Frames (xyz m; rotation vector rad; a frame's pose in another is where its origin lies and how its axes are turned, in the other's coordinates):
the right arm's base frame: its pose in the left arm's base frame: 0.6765 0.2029 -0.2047 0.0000 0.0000 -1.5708
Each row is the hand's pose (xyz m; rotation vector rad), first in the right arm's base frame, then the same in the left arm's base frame.
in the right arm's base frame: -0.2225 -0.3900 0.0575 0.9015 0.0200 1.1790
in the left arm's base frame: 0.2865 0.4254 -0.1472 0.6139 -0.5872 -0.2928
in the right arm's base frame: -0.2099 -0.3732 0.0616 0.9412 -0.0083 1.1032
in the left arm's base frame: 0.3033 0.4128 -0.1431 0.6274 -0.6386 -0.3587
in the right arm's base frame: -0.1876 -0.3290 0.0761 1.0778 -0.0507 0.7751
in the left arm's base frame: 0.3475 0.3905 -0.1286 0.7200 -0.7910 -0.6461
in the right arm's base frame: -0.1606 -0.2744 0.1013 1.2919 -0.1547 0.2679
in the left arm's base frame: 0.4021 0.3635 -0.1034 0.8495 -1.0806 -1.0675
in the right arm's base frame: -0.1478 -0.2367 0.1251 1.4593 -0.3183 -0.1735
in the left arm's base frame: 0.4398 0.3507 -0.0796 0.9017 -1.4048 -1.4080
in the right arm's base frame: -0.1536 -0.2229 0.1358 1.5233 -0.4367 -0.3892
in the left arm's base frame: 0.4536 0.3565 -0.0689 0.8834 -1.5934 -1.5645
